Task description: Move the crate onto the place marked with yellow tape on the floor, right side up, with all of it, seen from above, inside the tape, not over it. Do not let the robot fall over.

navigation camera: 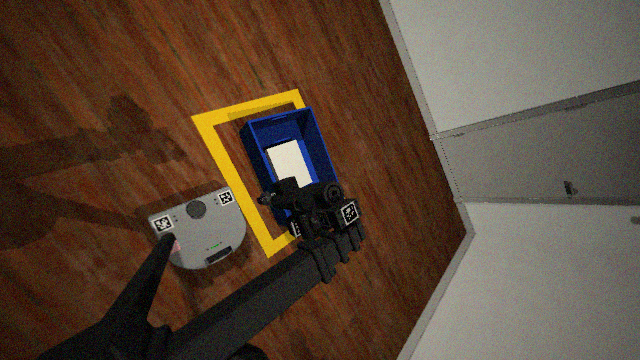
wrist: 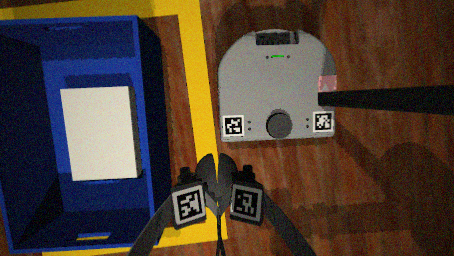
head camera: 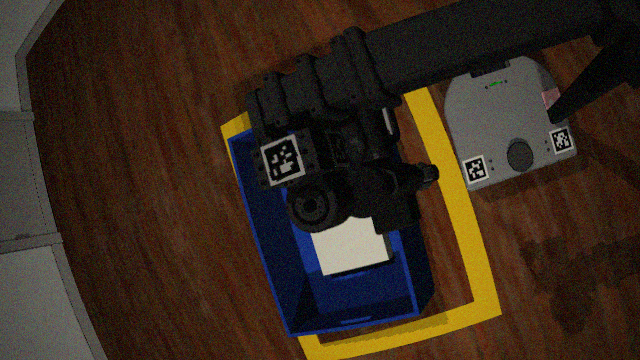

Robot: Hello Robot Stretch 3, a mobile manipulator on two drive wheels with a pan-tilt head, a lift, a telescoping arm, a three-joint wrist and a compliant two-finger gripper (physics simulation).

Path:
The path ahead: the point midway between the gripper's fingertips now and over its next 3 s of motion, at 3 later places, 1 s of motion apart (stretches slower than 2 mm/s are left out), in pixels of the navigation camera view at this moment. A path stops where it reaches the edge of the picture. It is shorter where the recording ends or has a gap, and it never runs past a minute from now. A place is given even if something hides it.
My gripper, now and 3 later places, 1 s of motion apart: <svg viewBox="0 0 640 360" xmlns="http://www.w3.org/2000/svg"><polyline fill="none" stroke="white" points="264,197 284,188 317,173 344,161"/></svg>

